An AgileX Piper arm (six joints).
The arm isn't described. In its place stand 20 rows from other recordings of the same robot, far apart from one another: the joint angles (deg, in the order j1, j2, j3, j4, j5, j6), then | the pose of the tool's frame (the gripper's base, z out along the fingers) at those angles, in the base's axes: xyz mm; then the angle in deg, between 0 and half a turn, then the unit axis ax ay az.
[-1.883, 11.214, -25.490, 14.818, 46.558, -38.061] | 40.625, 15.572, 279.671, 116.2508, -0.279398, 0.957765, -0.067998
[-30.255, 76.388, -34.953, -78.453, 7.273, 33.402] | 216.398, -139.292, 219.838, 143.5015, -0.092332, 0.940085, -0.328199
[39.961, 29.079, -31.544, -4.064, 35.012, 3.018] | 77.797, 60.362, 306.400, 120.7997, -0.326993, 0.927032, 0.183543
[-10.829, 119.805, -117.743, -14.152, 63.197, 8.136] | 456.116, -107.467, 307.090, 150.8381, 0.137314, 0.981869, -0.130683
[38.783, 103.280, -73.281, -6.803, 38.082, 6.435] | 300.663, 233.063, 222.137, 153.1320, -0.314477, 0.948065, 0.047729
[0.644, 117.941, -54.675, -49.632, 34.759, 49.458] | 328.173, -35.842, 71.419, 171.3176, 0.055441, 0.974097, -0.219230
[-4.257, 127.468, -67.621, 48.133, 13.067, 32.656] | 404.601, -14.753, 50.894, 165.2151, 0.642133, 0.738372, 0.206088
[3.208, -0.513, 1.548, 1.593, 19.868, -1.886] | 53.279, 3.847, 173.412, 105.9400, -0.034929, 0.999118, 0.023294
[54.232, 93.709, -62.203, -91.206, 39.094, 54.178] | 253.899, 254.300, 279.620, 114.8082, -0.530735, 0.811426, -0.244759
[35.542, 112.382, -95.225, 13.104, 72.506, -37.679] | 315.607, 249.653, 249.696, 174.4664, -0.569059, 0.814966, 0.109552
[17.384, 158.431, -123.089, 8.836, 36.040, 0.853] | 513.927, 169.515, 0.363, 157.8163, -0.090837, 0.991754, 0.090407
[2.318, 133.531, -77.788, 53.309, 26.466, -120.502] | 429.300, 49.925, 42.472, 149.8641, -0.620890, 0.782822, 0.041049
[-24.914, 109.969, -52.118, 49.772, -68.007, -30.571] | 304.522, -212.476, 194.377, 108.3251, 0.466209, 0.703882, -0.535910
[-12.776, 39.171, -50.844, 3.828, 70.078, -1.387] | 92.499, -15.118, 351.419, 143.2218, 0.100216, 0.994948, -0.005846
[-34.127, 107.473, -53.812, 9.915, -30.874, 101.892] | 318.223, -225.385, 178.754, 122.2404, 0.889163, 0.253083, 0.381232
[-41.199, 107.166, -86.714, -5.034, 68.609, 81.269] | 278.980, -254.101, 245.594, 172.7912, 0.869613, 0.493266, -0.021466
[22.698, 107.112, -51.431, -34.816, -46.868, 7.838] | 333.616, 180.640, 187.880, 102.8291, -0.493970, 0.834562, 0.243924
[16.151, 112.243, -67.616, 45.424, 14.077, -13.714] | 387.375, 128.598, 158.500, 147.1393, 0.093543, 0.970786, 0.220961
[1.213, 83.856, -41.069, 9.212, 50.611, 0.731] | 222.604, 15.975, 181.384, 178.5290, 0.045900, 0.996958, 0.063000
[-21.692, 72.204, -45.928, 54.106, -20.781, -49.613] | 248.869, -127.145, 319.936, 103.7804, 0.318658, 0.907509, -0.273651
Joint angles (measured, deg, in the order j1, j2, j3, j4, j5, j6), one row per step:
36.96 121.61 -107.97 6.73 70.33 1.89
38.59 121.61 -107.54 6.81 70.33 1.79
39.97 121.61 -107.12 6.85 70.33 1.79
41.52 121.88 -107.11 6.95 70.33 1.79
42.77 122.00 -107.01 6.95 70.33 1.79
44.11 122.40 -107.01 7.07 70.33 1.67
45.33 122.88 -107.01 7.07 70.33 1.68
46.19 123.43 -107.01 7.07 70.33 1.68
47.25 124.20 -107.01 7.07 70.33 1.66
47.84 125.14 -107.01 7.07 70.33 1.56
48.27 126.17 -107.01 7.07 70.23 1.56
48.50 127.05 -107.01 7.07 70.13 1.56
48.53 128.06 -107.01 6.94 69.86 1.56
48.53 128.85 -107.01 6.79 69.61 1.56
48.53 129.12 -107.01 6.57 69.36 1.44
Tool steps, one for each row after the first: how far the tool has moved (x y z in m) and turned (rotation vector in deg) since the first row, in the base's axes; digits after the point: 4 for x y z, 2 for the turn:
-0.0088 0.0095 -0.0020 -0.21 0.37 1.72
-0.0164 0.0173 -0.0040 -0.44 0.72 3.09
-0.0243 0.0267 -0.0061 -0.55 0.99 4.62
-0.0310 0.0339 -0.0075 -0.71 1.16 5.87
-0.0380 0.0420 -0.0106 -0.90 1.50 7.31
-0.0442 0.0492 -0.0144 -1.23 1.86 8.52
-0.0485 0.0545 -0.0187 -1.61 2.26 9.37
-0.0539 0.0610 -0.0248 -2.15 2.82 10.45
-0.0564 0.0651 -0.0322 -2.80 3.48 11.13
-0.0580 0.0685 -0.0404 -3.44 4.16 11.55
-0.0585 0.0706 -0.0474 -3.98 4.73 11.76
-0.0575 0.0718 -0.0554 -4.59 5.18 11.78
-0.0566 0.0725 -0.0617 -5.07 5.48 11.78
-0.0559 0.0728 -0.0639 -5.25 5.32 11.92

